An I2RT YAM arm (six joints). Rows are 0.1 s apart.
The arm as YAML. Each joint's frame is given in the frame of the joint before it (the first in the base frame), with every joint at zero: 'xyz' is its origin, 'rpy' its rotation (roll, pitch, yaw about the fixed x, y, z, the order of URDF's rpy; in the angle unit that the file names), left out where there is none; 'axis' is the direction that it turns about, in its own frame. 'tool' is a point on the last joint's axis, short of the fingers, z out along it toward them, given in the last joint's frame.
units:
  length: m
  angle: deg
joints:
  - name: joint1
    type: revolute
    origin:
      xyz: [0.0, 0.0, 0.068]
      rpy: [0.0, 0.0, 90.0]
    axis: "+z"
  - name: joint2
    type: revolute
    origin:
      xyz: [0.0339, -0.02, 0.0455]
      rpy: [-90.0, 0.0, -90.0]
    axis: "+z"
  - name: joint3
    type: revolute
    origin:
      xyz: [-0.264, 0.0, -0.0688]
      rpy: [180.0, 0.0, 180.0]
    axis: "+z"
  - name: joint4
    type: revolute
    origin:
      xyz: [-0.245, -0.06, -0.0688]
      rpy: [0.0, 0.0, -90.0]
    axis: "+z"
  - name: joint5
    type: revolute
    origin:
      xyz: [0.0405, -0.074, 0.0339]
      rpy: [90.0, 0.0, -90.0]
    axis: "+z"
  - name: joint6
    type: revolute
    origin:
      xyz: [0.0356, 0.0, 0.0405]
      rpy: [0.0, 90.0, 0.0]
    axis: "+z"
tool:
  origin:
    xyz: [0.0, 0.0, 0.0]
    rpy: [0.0, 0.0, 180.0]
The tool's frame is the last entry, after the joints.
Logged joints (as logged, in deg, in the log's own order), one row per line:
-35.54, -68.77, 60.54, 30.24, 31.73, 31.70
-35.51, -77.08, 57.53, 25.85, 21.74, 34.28
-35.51, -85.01, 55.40, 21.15, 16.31, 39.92
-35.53, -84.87, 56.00, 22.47, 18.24, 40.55
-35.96, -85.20, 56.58, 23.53, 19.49, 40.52
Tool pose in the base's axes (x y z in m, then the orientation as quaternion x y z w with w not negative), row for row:
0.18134, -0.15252, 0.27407, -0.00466, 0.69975, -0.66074, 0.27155
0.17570, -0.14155, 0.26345, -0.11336, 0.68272, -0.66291, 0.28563
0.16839, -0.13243, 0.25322, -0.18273, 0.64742, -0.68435, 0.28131
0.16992, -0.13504, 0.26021, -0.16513, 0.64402, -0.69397, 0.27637
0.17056, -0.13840, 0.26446, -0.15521, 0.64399, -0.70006, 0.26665
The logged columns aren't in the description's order. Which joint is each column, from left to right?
Columns, left to right: joint1, joint6, joint2, joint3, joint5, joint4.
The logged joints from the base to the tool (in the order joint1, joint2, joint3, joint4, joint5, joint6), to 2 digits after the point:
-35.54, 60.54, 30.24, 31.70, 31.73, -68.77
-35.51, 57.53, 25.85, 34.28, 21.74, -77.08
-35.51, 55.40, 21.15, 39.92, 16.31, -85.01
-35.53, 56.00, 22.47, 40.55, 18.24, -84.87
-35.96, 56.58, 23.53, 40.52, 19.49, -85.20

